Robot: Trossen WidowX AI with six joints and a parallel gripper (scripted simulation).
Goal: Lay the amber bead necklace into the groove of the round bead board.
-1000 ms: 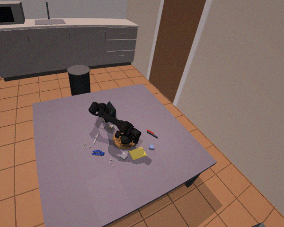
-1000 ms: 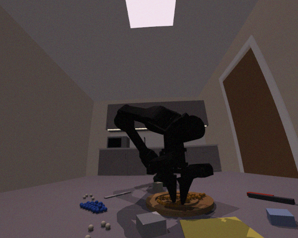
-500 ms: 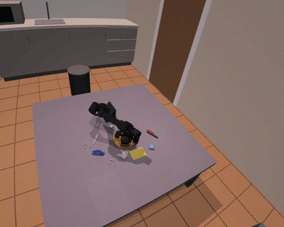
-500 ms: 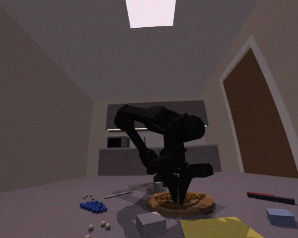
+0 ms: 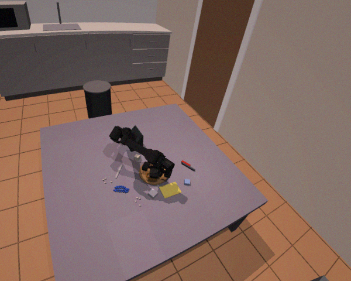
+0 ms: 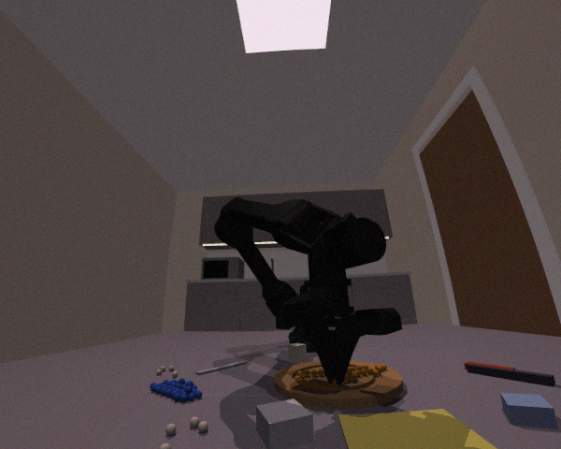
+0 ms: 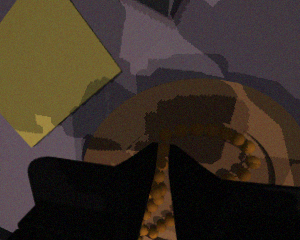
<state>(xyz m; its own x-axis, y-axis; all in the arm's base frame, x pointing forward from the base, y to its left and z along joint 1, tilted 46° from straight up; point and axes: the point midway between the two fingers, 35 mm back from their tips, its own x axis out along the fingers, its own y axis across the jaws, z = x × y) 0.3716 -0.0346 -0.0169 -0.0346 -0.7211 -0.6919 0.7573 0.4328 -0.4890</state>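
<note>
Now: the round wooden bead board 5 cm behind my gripper tip, 1 cm to the left of it and 1 cm below it. Also, from my gripper tip: blue block 13 cm ahead, 17 cm to the left, 1 cm below; grey block 9 cm ahead, 8 cm to the right; yellow pad 12 cm ahead, 4 cm to the left, 1 cm below.
</note>
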